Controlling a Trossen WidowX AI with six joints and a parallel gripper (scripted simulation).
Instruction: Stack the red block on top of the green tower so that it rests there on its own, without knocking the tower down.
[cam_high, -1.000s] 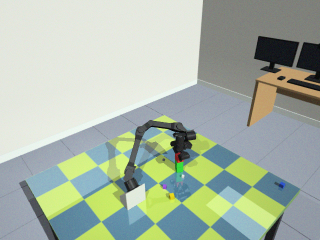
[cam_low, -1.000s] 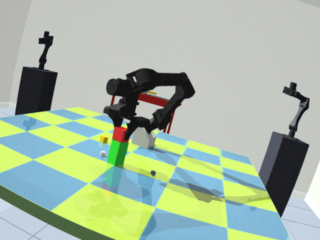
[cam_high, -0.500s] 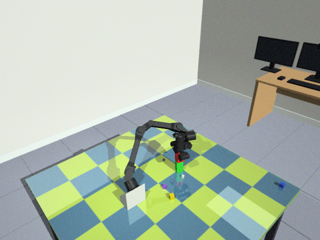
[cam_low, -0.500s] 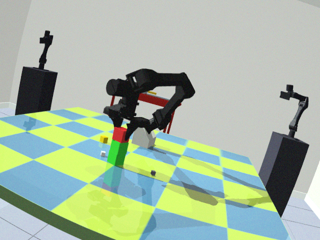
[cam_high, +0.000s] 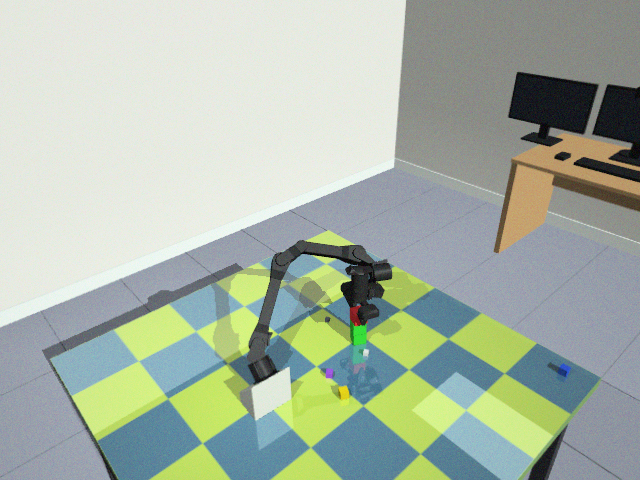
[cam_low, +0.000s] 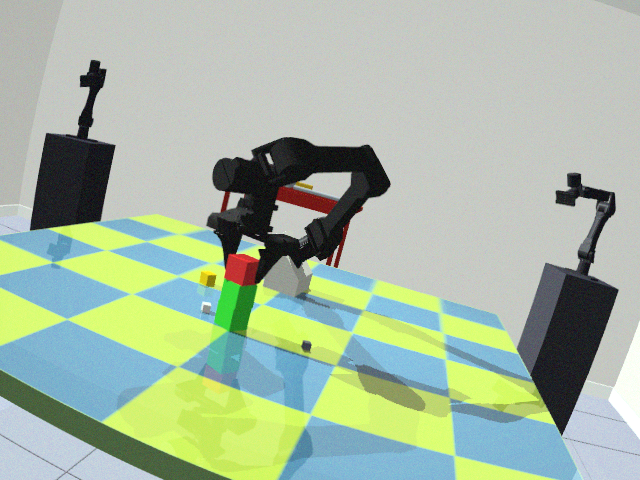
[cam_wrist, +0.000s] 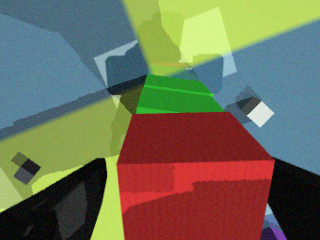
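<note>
My gripper tip is now 10 mm below the red block. From my gripper tip the other things lie so: grey block 150 mm to the left, 90 mm below, 10 mm ahead; white block 90 mm below, 60 mm to the right, 40 mm behind; purple block 190 mm behind, 90 mm below, 30 mm to the right.
</note>
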